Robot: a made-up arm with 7 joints.
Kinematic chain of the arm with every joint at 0, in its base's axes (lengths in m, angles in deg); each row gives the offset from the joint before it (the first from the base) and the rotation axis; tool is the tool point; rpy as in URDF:
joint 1: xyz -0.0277 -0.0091 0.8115 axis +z
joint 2: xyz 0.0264 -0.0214 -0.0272 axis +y
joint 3: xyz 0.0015 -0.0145 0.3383 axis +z
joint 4: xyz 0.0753 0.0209 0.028 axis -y
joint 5: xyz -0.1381 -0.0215 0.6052 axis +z
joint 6: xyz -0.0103 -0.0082 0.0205 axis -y
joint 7: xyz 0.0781 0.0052 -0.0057 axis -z
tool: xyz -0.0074 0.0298 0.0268 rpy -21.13 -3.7 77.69
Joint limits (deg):
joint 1: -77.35..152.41
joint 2: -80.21..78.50
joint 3: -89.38..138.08
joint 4: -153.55..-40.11
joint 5: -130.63..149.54
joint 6: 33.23..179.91
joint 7: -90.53..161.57
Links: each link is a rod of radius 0.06 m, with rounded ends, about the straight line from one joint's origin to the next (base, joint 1, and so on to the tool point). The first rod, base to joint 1, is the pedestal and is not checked.
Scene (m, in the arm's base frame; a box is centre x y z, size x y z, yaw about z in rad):
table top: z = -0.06
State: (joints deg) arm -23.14 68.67 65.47 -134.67 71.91 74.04 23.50
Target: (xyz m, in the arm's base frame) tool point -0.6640 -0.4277 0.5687
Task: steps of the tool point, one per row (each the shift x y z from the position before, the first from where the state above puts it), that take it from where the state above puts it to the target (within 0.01 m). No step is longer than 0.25 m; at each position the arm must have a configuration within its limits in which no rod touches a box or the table.
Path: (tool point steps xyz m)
1: 0.0745 -0.1527 -0.1357
2: 0.0218 -0.1899 -0.1080
3: -0.0400 -0.2047 -0.0730
4: -0.1022 -0.1953 -0.0330
5: -0.1565 -0.1618 0.0091
6: -0.1951 -0.1083 0.0504
7: -0.2116 -0.0409 0.0881
8: -0.2029 0.0312 0.1199
9: -0.1682 0.0987 0.1432

